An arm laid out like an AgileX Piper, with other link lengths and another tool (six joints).
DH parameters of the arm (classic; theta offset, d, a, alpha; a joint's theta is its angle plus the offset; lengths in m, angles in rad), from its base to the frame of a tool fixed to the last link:
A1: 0 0.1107 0 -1.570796
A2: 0.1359 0 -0.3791 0
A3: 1.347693 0 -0.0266 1.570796
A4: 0 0.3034 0 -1.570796
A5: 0 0 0 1.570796
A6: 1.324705 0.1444 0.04 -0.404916
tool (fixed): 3.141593 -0.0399 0 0
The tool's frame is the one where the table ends.
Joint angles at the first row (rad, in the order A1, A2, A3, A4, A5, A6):
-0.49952 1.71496 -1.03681 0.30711 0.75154 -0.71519
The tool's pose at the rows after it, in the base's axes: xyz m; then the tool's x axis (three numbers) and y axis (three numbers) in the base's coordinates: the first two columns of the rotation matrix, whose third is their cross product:
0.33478 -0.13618 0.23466 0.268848 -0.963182 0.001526 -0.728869 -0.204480 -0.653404
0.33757 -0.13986 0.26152 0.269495 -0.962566 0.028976 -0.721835 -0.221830 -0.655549
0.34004 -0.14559 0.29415 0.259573 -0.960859 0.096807 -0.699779 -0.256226 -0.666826
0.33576 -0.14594 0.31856 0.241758 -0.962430 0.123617 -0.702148 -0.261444 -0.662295
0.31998 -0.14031 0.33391 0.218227 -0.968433 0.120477 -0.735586 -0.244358 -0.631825
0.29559 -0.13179 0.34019 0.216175 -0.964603 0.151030 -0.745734 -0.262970 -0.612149
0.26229 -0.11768 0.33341 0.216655 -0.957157 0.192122 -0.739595 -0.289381 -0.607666
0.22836 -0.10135 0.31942 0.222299 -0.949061 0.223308 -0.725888 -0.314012 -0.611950
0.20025 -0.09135 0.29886 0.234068 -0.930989 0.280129 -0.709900 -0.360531 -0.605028
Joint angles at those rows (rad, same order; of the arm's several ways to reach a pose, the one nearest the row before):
-0.49951 1.70397 -1.07374 0.28980 0.82448 -0.70169
-0.49951 1.67905 -1.14000 0.25158 0.88965 -0.66736
-0.49951 1.64606 -1.21637 0.19724 0.93228 -0.62757
-0.49953 1.61638 -1.26414 0.15763 0.98858 -0.58567
-0.49952 1.57368 -1.26596 0.11349 1.05995 -0.53347
-0.49952 1.50306 -1.21053 0.07039 1.07011 -0.51859
-0.49952 1.40223 -1.08789 0.03813 1.02063 -0.51630
-0.49953 1.29868 -0.95012 0.02444 0.95740 -0.52520
-0.49950 1.21540 -0.81881 -0.01622 0.86764 -0.53154

